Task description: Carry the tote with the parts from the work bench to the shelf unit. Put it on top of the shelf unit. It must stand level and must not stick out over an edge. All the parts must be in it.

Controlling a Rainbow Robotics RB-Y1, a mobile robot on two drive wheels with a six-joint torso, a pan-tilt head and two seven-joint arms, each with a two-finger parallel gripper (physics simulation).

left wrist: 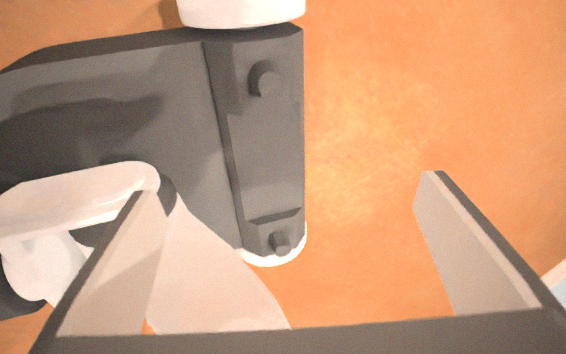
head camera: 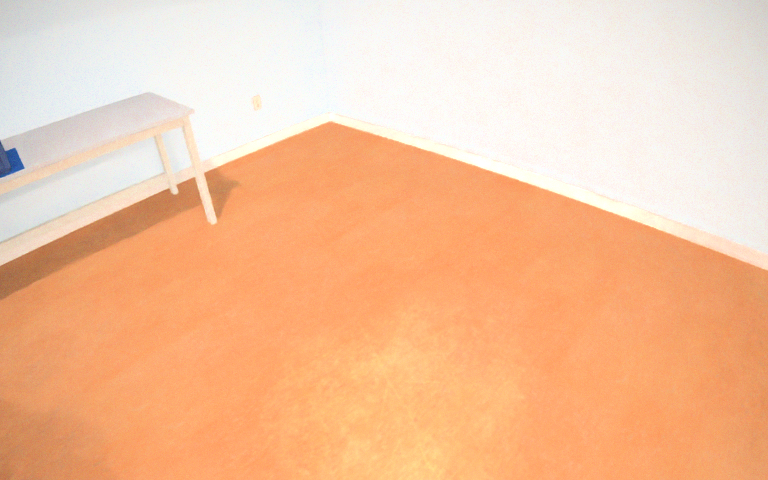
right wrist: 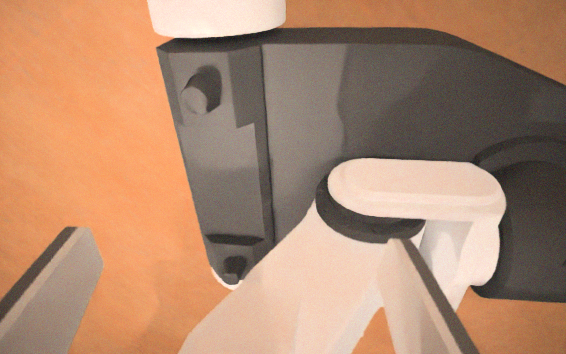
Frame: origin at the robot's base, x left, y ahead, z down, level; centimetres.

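Seen in the pictures: left gripper, fingertip midpoint: [left wrist: 288,198]; right gripper, fingertip midpoint: [right wrist: 243,252].
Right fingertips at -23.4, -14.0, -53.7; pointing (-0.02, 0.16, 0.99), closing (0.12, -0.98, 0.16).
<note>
A point is followed by its place in that frame, as x, y, z.
A long bench [head camera: 96,127] {154.8, 216.3, -76.3} with a pale grey top and light wooden legs stands at the left in the head view, along the wall. At the left image edge, part of a dark blue object [head camera: 4,159] {174.1, 164.0, -83.1} shows on a flat bright blue piece [head camera: 16,163] {173.3, 164.7, -79.0} on the bench; whether it is the tote cannot be told. The parts and the shelf unit do not show. My left gripper [left wrist: 288,198] {24.4, -6.8, -55.0} is open and empty, over the floor beside my own base. My right gripper [right wrist: 243,252] {-23.4, -13.9, -53.7} is open and empty, on the other side of my base. Both are away from the bench.
Orange floor [head camera: 396,254] {-9.6, 183.0, 0.0} stretches from me to the bench and the room corner. A white wall [head camera: 538,84] {-107.4, 258.4, -70.2} with a pale baseboard [head camera: 509,171] {-96.9, 267.1, -4.6} runs along the right. A wall outlet [head camera: 256,102] {94.4, 351.1, -40.7} is right of the bench. My dark base [left wrist: 265,165] {0.6, -0.7, -19.1} [right wrist: 220,175] {-2.3, 0.5, -19.1} shows in both wrist views.
</note>
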